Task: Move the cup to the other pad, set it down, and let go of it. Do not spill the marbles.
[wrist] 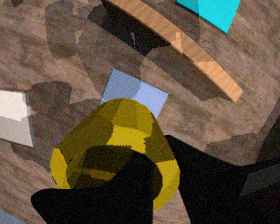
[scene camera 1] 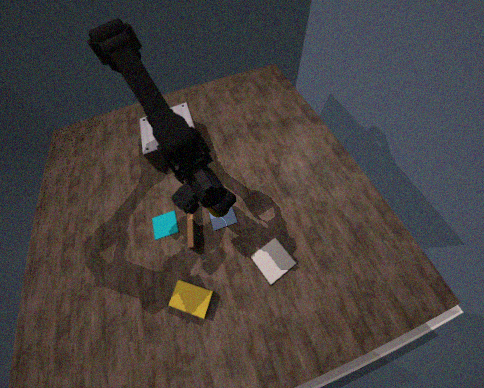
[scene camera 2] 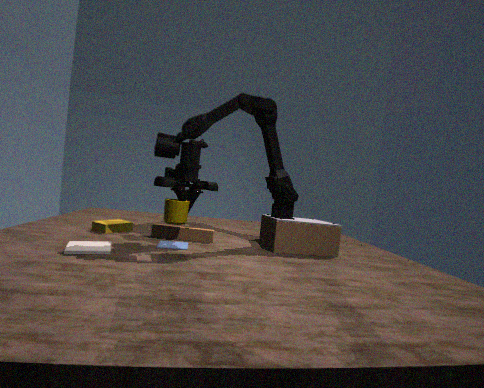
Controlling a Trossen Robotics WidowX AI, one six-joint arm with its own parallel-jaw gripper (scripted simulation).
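Visible: a yellow block (scene camera 1: 191, 298), a white block (scene camera 1: 273, 260), a wooden bar (scene camera 2: 158, 230) and a pale blue pad (wrist: 119, 85). The gripper is visible in scene camera 2, at (scene camera 2: 184, 213), in scene camera 1, at (scene camera 1: 211, 199), and in the wrist view, at (wrist: 157, 141).
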